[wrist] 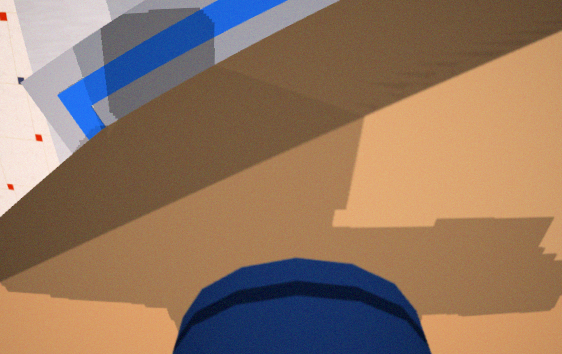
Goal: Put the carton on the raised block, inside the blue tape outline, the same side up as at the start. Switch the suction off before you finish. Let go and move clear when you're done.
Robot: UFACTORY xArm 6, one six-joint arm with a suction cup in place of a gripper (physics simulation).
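Frame: origin at the arm's base, x right, y ahead, z up, level; metres.
Where they show: hand at its tool point: (286,292).
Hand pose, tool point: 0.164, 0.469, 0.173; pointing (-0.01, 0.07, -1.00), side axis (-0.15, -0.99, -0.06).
Note:
Things, the pixels of their centre, and the offset from my tool point, as dx, dy, dz. "*": a spot on its surface instead.
- carton at the middle of its body: (324,243) -0.035, -0.007, -0.054
- grey raised block at a spot on its surface: (42,97) * +0.025, +0.123, -0.119
- blue tape outline at a spot on its surface: (150,60) * +0.030, +0.059, -0.118
- dark square at a spot on its surface: (22,81) * +0.036, +0.131, -0.119
The carton (280,200) is tan-brown and fills most of the wrist view, its upper face and one darker side showing. My suction cup (301,320), dark blue at the bottom centre, is on the upper face and shut on the carton; the contact itself is hidden beneath it. The grey raised block (42,97) shows at upper left, with the blue tape outline (150,60) on it. One tape side runs alongside the carton's lower edge. A tape corner shows just beyond the carton's lower corner. The other tape sides are hidden. I cannot tell if the carton's underside touches the block.
A pale surface (15,110) with small red squares (39,137) and a dark square (20,80) lies left of the block. Shadows fall across the carton, the block and part of the tape.

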